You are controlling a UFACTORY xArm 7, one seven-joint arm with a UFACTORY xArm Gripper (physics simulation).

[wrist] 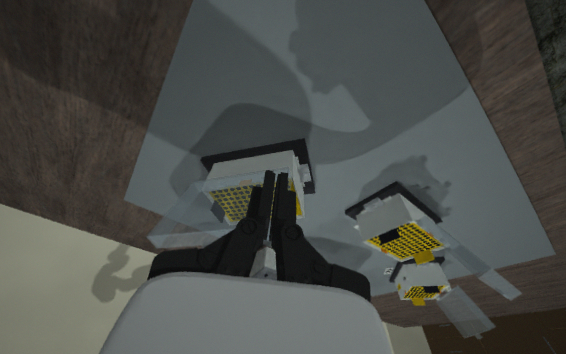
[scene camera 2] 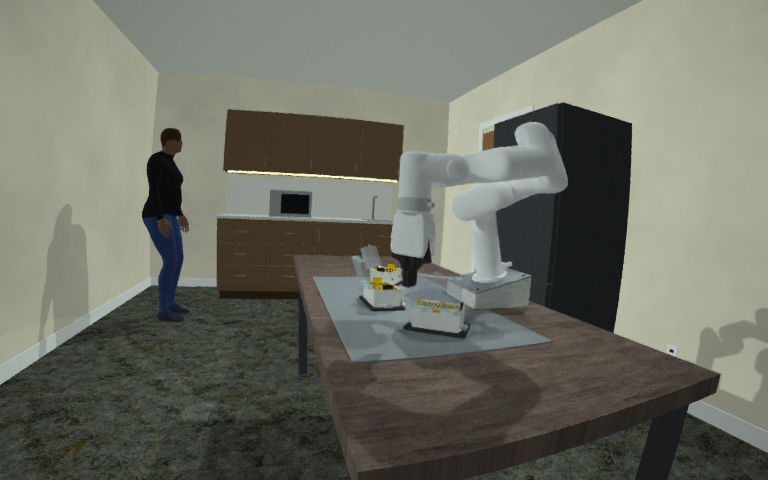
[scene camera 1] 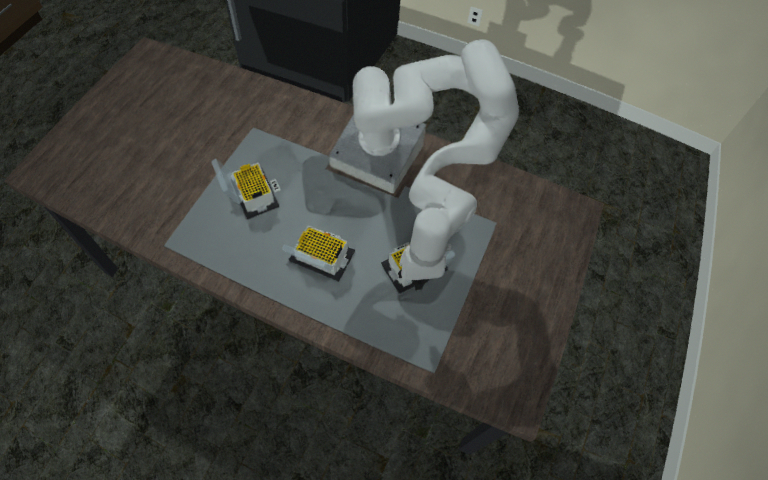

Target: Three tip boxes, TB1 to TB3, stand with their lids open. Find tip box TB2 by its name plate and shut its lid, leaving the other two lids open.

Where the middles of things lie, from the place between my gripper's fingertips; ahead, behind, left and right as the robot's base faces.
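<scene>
The tip box TB3 (scene camera 1: 250, 179) is 56 cm to the right of my hand, 16 cm behind it and 6 cm below it. As for the tip box TB2 (scene camera 1: 315, 243), my hand is 6 cm above it, 4 cm past it and 29 cm to the left of it.
</scene>
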